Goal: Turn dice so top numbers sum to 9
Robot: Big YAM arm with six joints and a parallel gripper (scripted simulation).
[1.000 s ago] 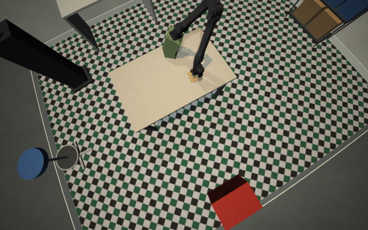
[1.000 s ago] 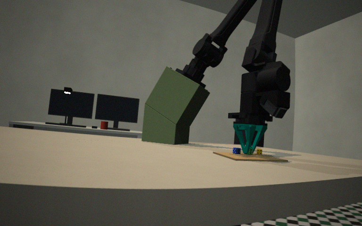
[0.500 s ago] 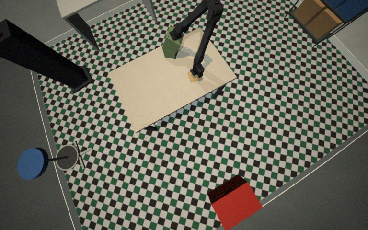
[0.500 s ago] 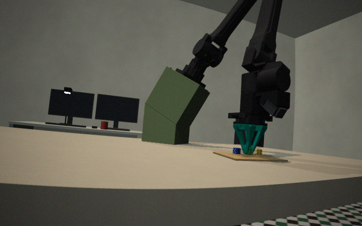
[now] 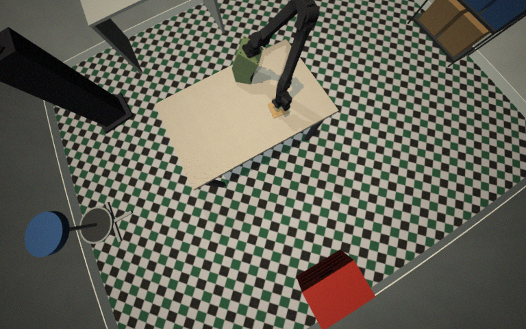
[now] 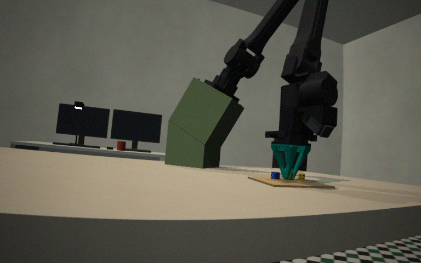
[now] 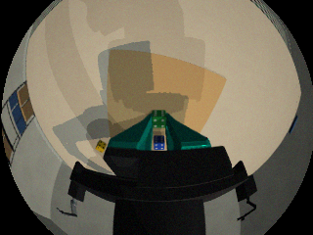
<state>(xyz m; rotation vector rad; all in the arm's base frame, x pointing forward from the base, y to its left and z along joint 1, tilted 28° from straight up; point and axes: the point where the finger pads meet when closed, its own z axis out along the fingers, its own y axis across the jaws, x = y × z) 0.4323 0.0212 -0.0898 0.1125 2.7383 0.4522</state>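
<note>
My hand is right at the green die. Also, from my hand: blue die (4 cm behind, 1 cm below); then yellow die (11 cm to the left, 7 cm behind, 1 cm below); then mat (2 cm below).
</note>
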